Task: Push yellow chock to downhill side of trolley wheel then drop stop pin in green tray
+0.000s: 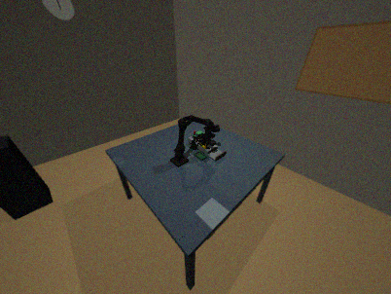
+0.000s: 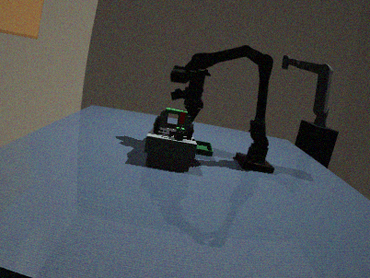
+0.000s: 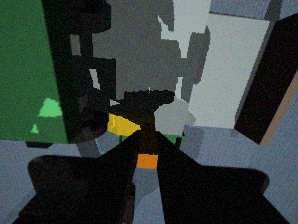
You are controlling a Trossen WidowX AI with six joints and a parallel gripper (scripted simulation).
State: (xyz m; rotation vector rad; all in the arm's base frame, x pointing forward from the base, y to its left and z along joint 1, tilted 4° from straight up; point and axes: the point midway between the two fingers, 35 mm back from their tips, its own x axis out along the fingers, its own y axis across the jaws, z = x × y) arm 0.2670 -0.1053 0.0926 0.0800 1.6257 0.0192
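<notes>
Right now the yellow chock is 2 cm to the left of my gripper tip and 1 cm below it. From my gripper tip the other things lie so: green tray (7 cm behind, 10 cm below); then grey ramp (6 cm ahead, 10 cm to the left, 4 cm below); then green-topped trolley (6 cm ahead, 11 cm to the left, 2 cm above).
</notes>
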